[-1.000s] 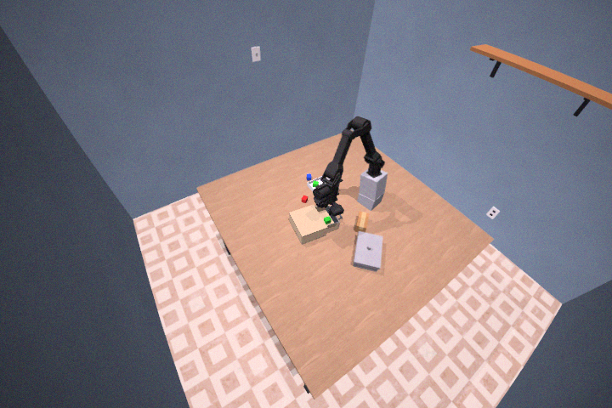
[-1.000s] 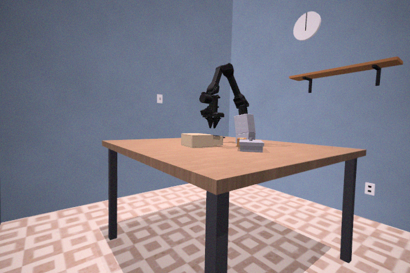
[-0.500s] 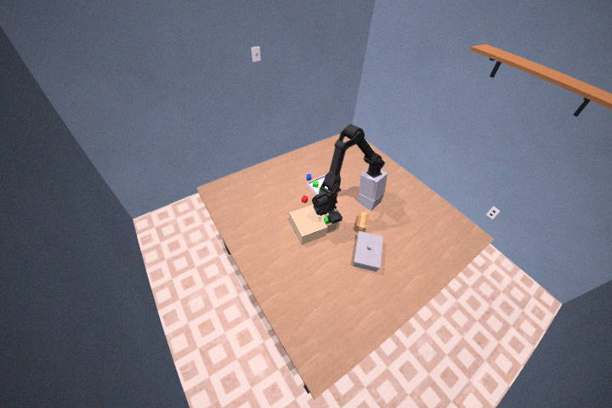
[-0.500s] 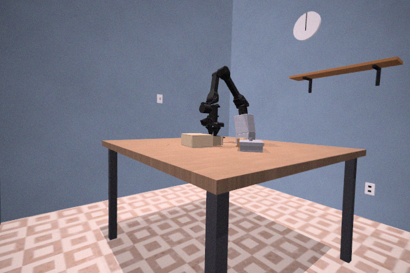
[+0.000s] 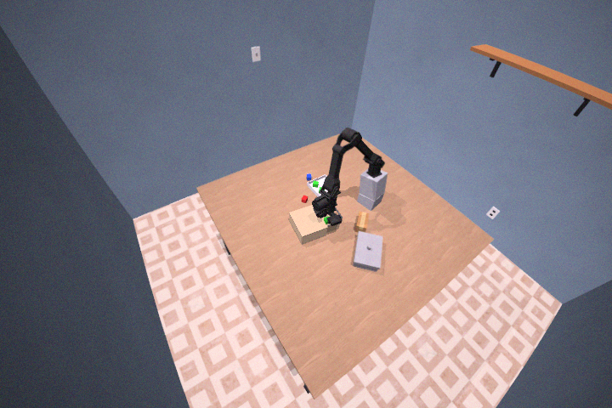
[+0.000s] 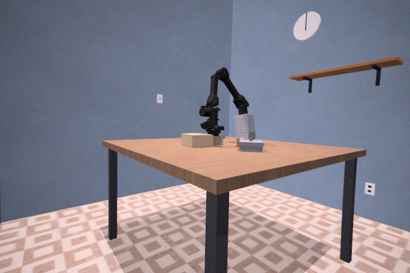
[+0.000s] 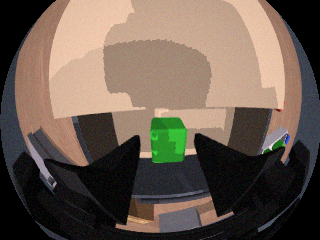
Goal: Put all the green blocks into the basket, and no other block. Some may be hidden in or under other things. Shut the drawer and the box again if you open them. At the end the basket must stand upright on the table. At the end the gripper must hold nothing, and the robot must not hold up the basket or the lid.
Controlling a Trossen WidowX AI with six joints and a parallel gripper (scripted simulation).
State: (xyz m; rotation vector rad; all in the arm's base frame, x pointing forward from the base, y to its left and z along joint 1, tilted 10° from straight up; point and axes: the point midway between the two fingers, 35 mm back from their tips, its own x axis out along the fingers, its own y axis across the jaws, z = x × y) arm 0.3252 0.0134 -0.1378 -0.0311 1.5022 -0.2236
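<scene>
The drawer is 1 cm ahead of my hand, 1 cm to the right of it and 3 cm below it. Round my hand: red block 2 cm ahead, 21 cm to the right, 5 cm below; small wooden container 17 cm behind, 11 cm to the left, 3 cm below; tan drawer cabinet 8 cm ahead, 2 cm to the right, 3 cm below.
</scene>
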